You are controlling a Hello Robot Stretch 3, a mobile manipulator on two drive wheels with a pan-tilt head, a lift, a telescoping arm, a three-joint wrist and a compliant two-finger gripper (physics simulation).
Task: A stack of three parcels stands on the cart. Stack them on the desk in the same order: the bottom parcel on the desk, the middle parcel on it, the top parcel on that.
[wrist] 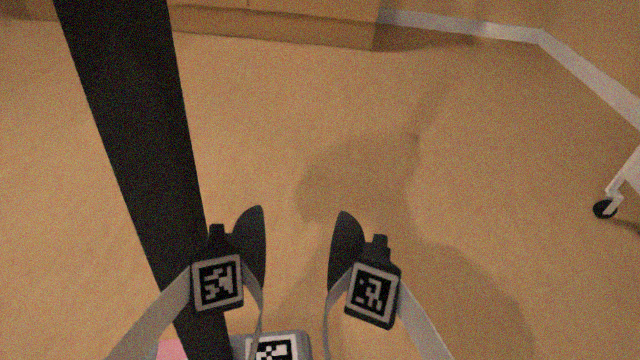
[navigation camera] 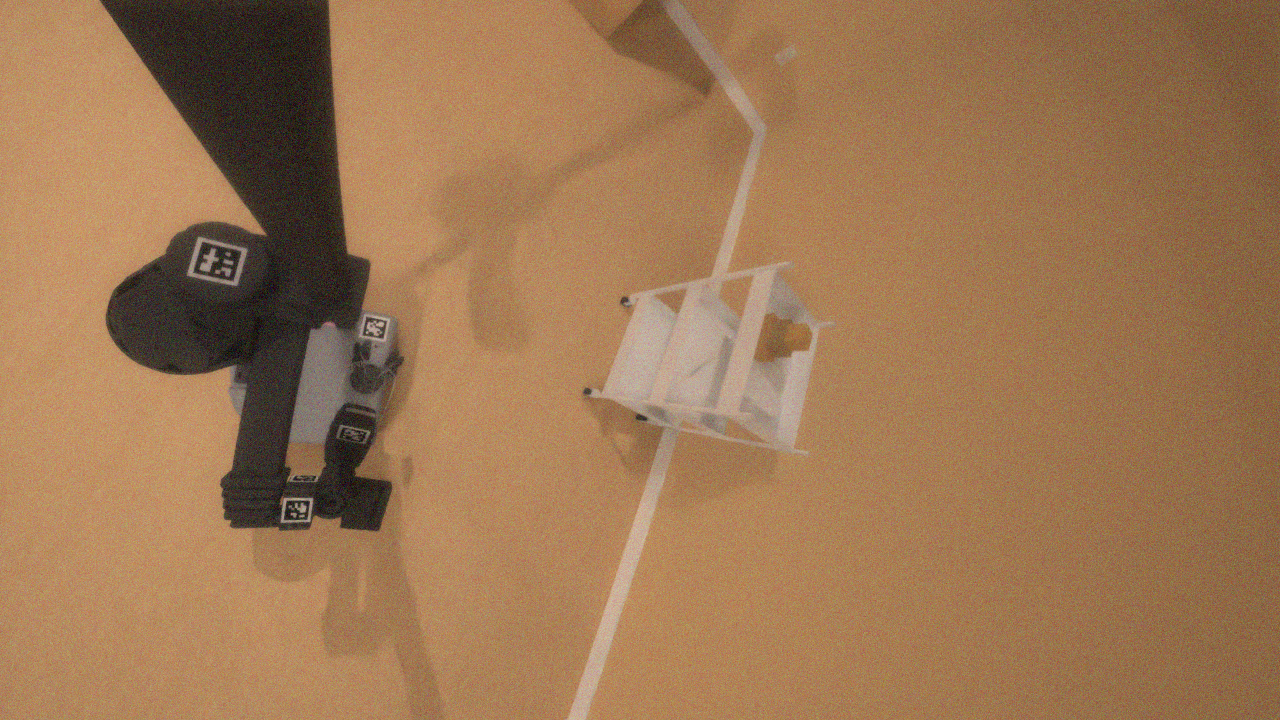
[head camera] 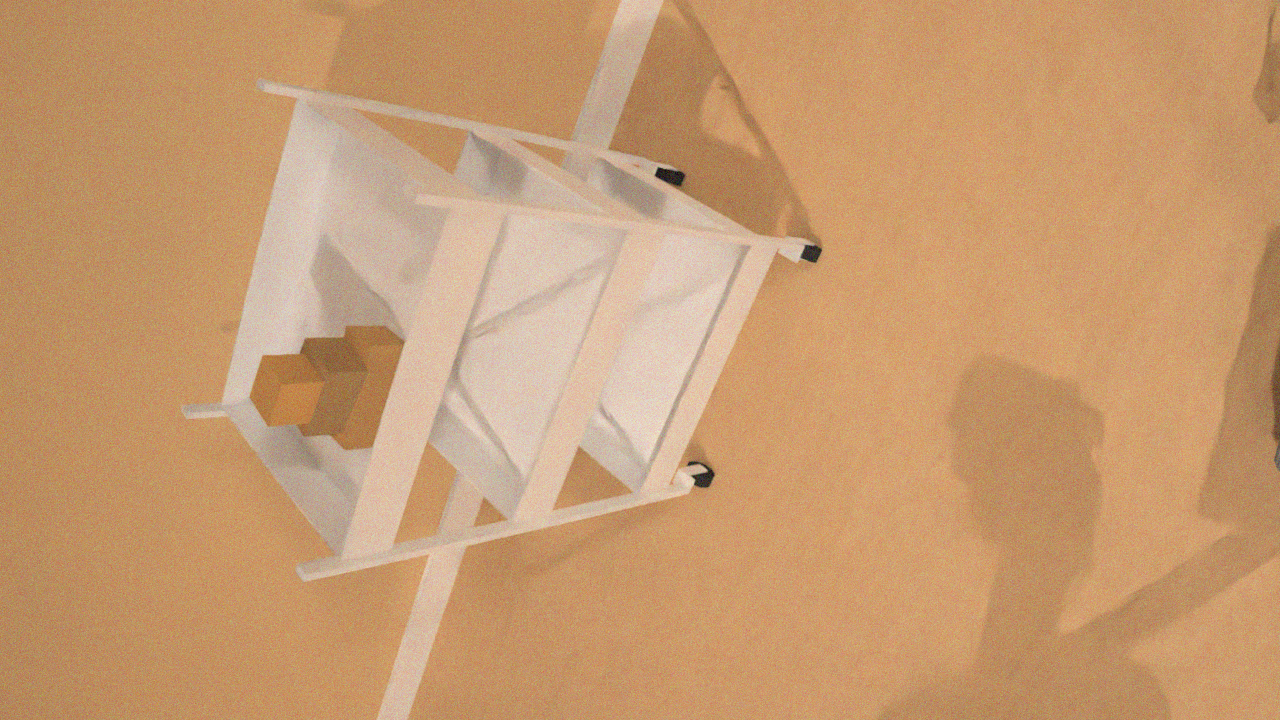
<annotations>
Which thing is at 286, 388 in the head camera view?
A small parcel.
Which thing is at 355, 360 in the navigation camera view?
The gripper.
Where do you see a white cart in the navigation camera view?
At 699, 365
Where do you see the gripper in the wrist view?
At 299, 236
</annotations>
